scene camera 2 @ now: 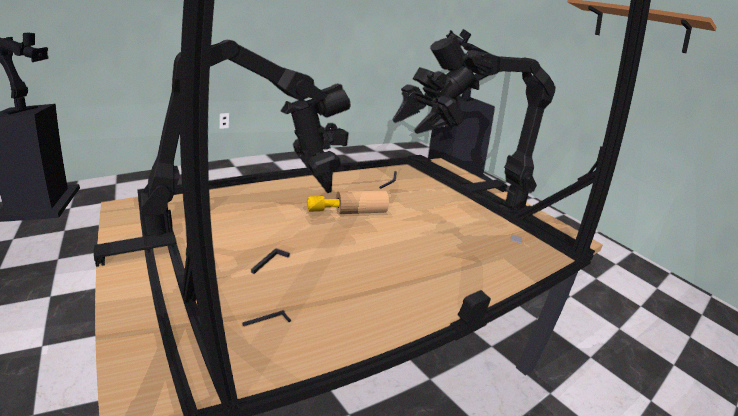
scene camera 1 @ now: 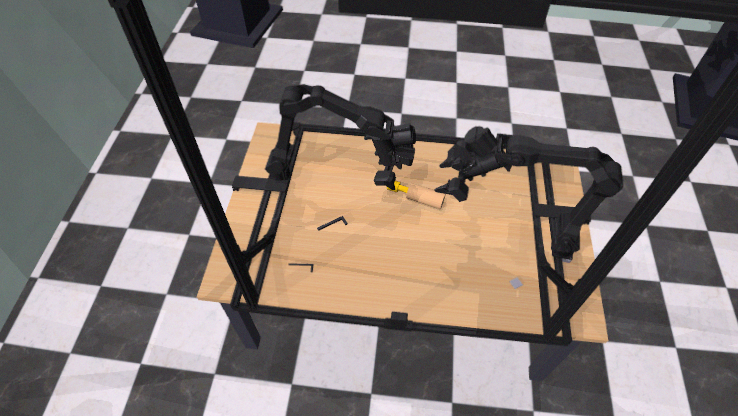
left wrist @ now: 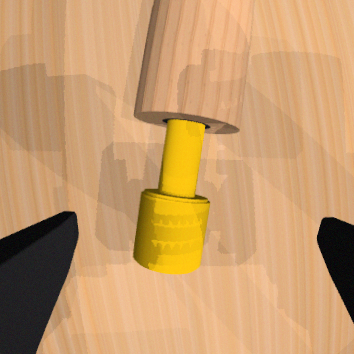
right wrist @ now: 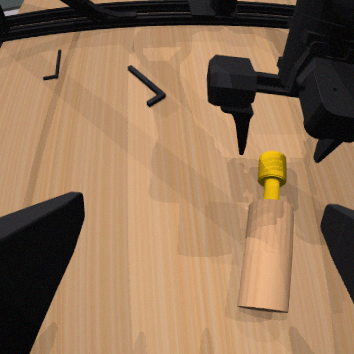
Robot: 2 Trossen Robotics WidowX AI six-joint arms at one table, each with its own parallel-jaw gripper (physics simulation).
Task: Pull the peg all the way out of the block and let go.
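Frame: origin at the left arm's base, x ahead, y left, z up, level; metres.
Seen in the pictures: left gripper, between the fingertips: (scene camera 2: 323,185) (scene camera 1: 397,179) (left wrist: 202,227) (right wrist: 278,156); right gripper, between the fingertips: (scene camera 2: 404,126) (scene camera 1: 437,178) (right wrist: 207,211); left arm's base, origin of its link: (scene camera 2: 157,231) (scene camera 1: 279,175) (right wrist: 221,8); right arm's base, origin of its link: (scene camera 2: 515,205) (scene camera 1: 562,249).
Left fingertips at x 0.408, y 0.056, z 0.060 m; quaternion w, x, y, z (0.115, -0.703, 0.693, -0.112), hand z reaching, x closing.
Observation:
Pixels of each thing's top centre, then the offset from my left fingertips to it. "*": a spot on its surface instead. Level surfaces: height alone.
- yellow peg, centre of its top: (left wrist: 184,146) (right wrist: 275,192) (scene camera 2: 333,196) (scene camera 1: 405,186) 0.006 m left, 0.030 m ahead, 0.033 m down
- round wooden block, centre of its top: (right wrist: 275,250) (scene camera 2: 363,191) (scene camera 1: 426,190) 0.001 m right, 0.104 m ahead, 0.023 m down
- table, height of its surface: 0.079 m down
- black L-shaped piece, centre of its top: (scene camera 2: 388,174) 0.166 m left, 0.256 m ahead, 0.047 m down
- small grey square, a spot on its surface: (scene camera 2: 516,238) (scene camera 1: 516,282) * 0.227 m right, 0.443 m ahead, 0.076 m down
A yellow peg (scene camera 1: 402,188) (scene camera 2: 316,203) (left wrist: 171,235) (right wrist: 272,167) has a thick head and a thinner shaft, whose far end is hidden inside the round wooden block (scene camera 1: 425,197) (scene camera 2: 364,202) (left wrist: 195,60) (right wrist: 267,255). The block lies on its side on the table. My left gripper (left wrist: 202,227) (right wrist: 278,156) is open and empty, pointing down just above the peg's head, which shows between its fingers, nearer the left one in the left wrist view. My right gripper (scene camera 1: 439,177) (scene camera 2: 405,127) (right wrist: 207,211) is open and empty, raised above the table beyond the block's other end.
Two black L-shaped keys (scene camera 1: 332,223) (scene camera 1: 301,265) lie on the table (scene camera 1: 382,279), and another black L-shaped piece (scene camera 2: 388,180) lies behind the block in scene camera 2. A small grey square (scene camera 1: 515,282) (scene camera 2: 516,238) lies near the right side. A black frame (scene camera 1: 330,315) borders the table.

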